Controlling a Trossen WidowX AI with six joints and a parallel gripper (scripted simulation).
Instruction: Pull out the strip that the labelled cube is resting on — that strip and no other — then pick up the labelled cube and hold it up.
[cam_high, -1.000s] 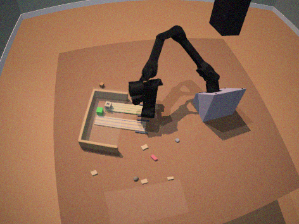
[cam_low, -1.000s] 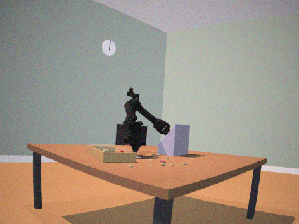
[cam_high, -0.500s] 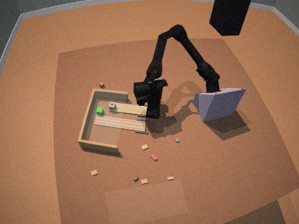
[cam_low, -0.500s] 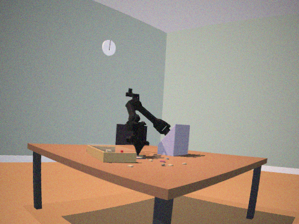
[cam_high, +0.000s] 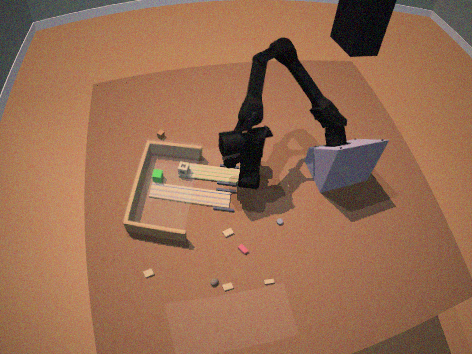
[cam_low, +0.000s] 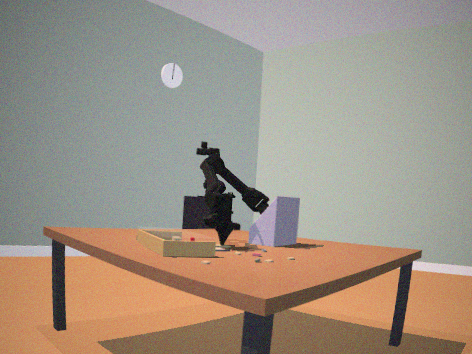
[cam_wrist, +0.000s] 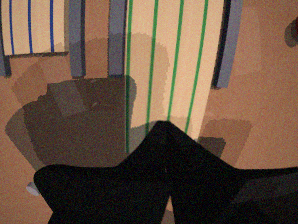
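The labelled cube is 19 cm ahead of my gripper tip, 8 cm to the right of it and 2 cm above it. Round my gripper tip: pink block 10 cm ahead, 24 cm to the left; red cylinder 4 cm ahead, 13 cm to the right, 1 cm above.
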